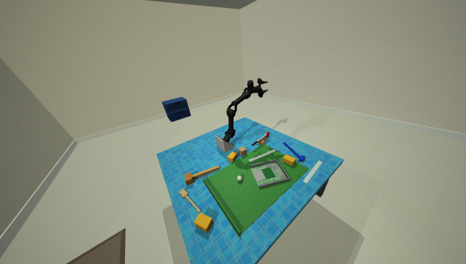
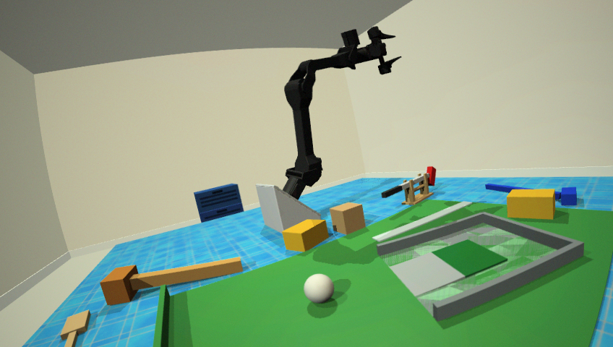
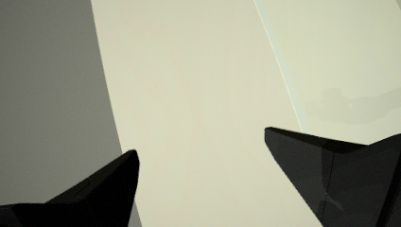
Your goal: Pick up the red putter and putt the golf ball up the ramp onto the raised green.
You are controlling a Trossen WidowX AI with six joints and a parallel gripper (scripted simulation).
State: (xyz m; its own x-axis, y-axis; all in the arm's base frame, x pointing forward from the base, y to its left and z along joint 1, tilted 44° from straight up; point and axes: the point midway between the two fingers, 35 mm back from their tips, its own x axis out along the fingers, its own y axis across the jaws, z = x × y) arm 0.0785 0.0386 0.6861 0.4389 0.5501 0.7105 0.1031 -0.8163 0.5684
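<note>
My gripper tip is now 11 cm short of the wooden stand, 19 cm to the left of it and 52 cm above it. Also, from my gripper tip: mat 38 cm ahead, 57 cm to the right, 55 cm below; white golf ball 33 cm ahead, 70 cm to the right, 53 cm below; tan cube 10 cm ahead, 48 cm to the right, 52 cm below.
</note>
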